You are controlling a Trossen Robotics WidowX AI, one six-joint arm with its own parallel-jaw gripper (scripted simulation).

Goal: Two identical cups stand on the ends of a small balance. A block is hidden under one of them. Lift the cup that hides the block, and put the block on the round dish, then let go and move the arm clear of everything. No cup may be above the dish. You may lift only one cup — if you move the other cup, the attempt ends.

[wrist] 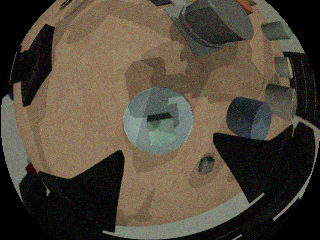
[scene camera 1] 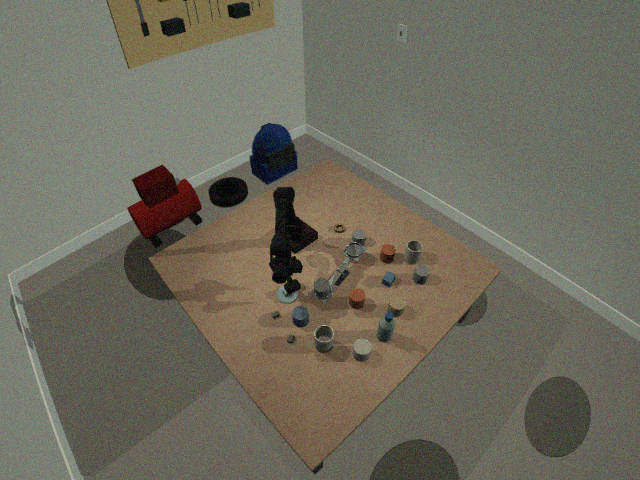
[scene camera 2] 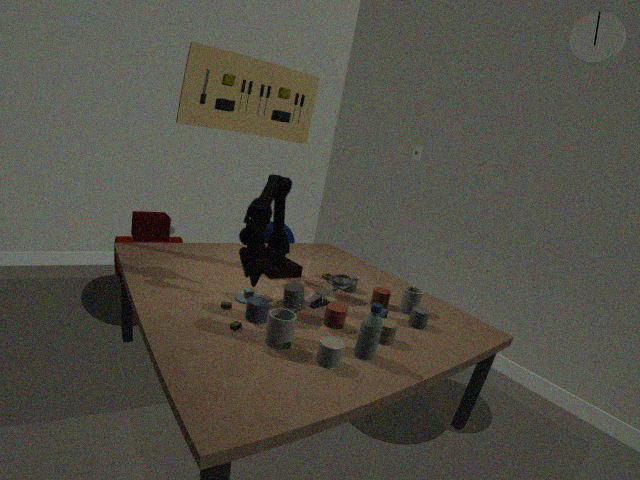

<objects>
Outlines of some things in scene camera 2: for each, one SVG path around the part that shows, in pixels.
The gripper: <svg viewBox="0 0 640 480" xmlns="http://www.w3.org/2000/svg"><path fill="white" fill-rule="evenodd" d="M264 241L257 241L252 245L239 249L240 261L245 277L250 276L252 287L255 287L262 274L269 272L267 262L260 259L266 258L271 262L275 262L278 255L277 252L273 251L272 246L268 245L265 247Z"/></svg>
A bottle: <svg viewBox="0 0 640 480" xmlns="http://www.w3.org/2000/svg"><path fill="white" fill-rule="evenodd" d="M379 303L373 303L371 313L362 319L354 354L358 359L371 360L376 354L383 329L383 323L379 316L383 305Z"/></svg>
</objects>
